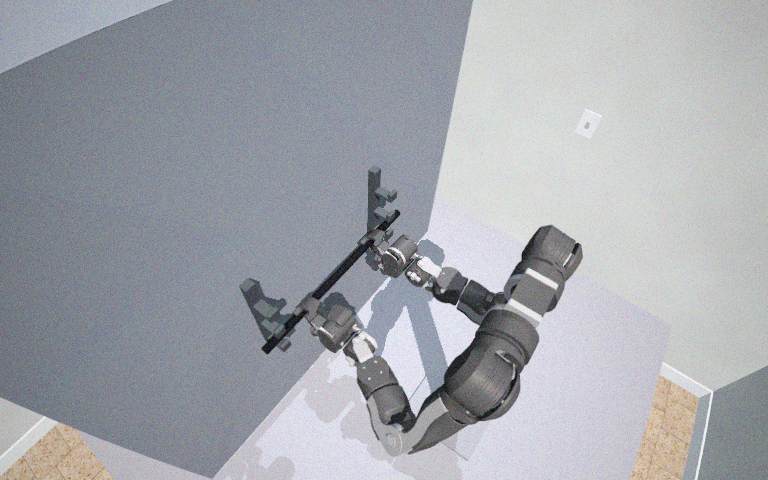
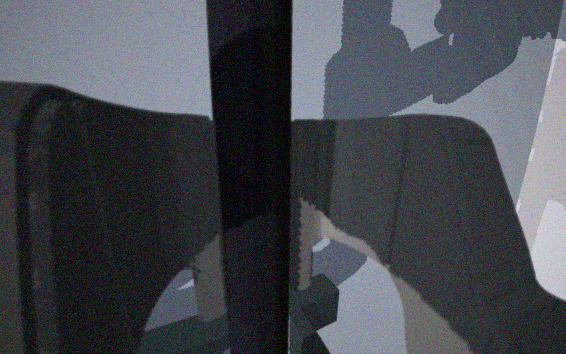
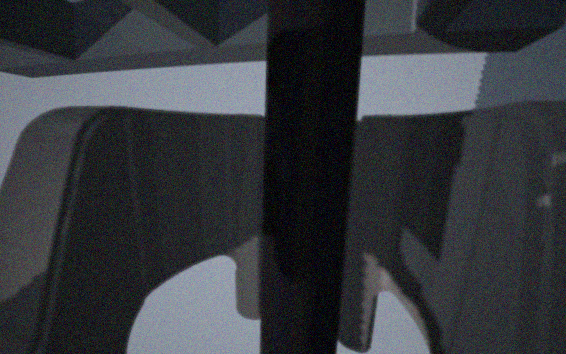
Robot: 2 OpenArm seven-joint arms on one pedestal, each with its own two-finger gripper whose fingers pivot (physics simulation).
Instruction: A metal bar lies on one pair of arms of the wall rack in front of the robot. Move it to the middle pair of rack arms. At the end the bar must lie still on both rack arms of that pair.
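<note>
The dark metal bar (image 1: 339, 272) (image 2: 255, 165) (image 3: 310, 180) runs slantwise in front of the wall rack, which has an upper post (image 1: 373, 189) and a lower post (image 1: 255, 304). My left gripper (image 1: 307, 305) (image 2: 254, 122) is shut on the bar near its lower end. My right gripper (image 1: 372, 236) (image 3: 312, 120) is shut on it near its upper end. The bar's upper end lies beside the middle arm (image 1: 384, 213) of the upper post. Its lower end crosses between the middle arm (image 1: 272, 327) and the bottom arm (image 1: 284, 343) of the lower post. Contact with the arms cannot be told.
The top arms (image 1: 385, 194) (image 1: 267, 307) stand out from the posts above the bar. The grey wall panel (image 1: 198, 169) is behind the rack. A pale surface (image 1: 594, 350) lies below the robot's arms, with their shadows on it. A light wall (image 1: 526, 84) adjoins the panel.
</note>
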